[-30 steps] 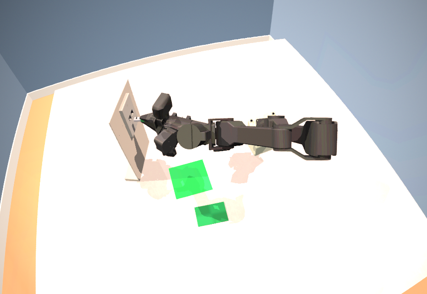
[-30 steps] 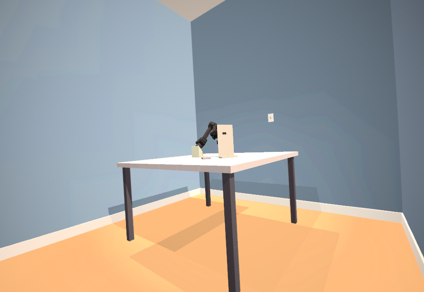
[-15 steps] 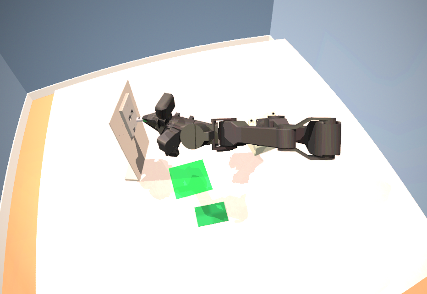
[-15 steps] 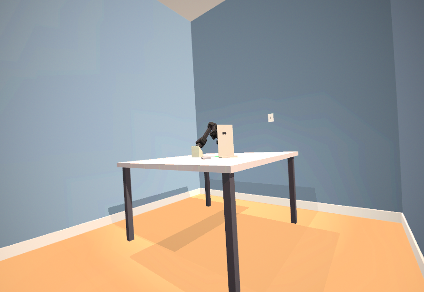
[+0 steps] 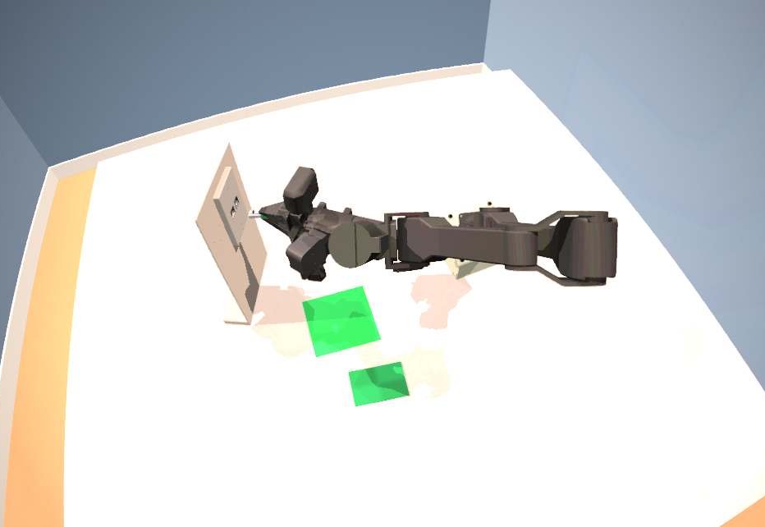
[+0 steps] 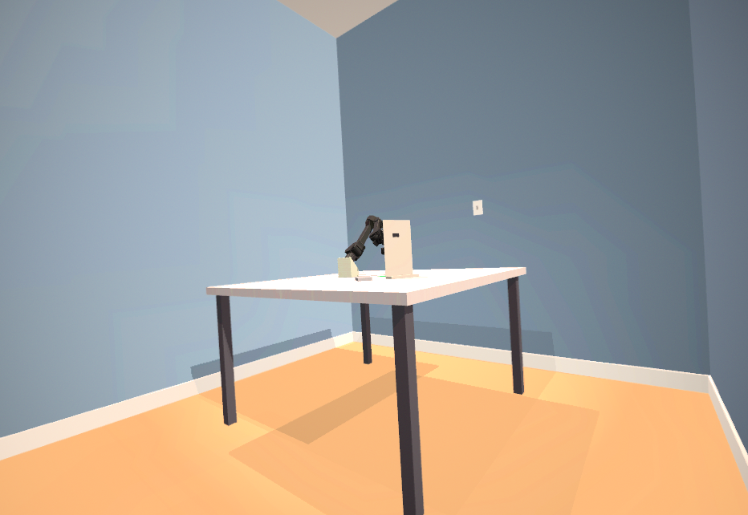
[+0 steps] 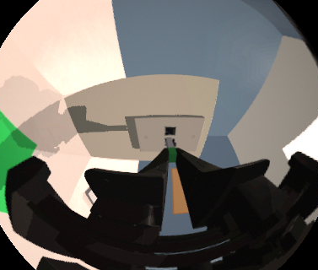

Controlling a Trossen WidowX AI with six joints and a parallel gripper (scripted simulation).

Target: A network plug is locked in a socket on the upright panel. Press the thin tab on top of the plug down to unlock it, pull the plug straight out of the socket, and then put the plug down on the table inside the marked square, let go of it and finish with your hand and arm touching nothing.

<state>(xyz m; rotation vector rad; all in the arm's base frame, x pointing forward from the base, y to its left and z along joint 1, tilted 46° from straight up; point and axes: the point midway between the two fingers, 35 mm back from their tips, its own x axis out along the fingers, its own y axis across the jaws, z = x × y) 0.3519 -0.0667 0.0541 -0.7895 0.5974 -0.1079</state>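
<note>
My gripper tip is 9 cm past the green marked square, 10 cm to the right of it and 22 cm above it. The rest, counted from my gripper tip: network plug right at my gripper tip; upright panel 6 cm ahead, 2 cm to the right, 8 cm below.
</note>
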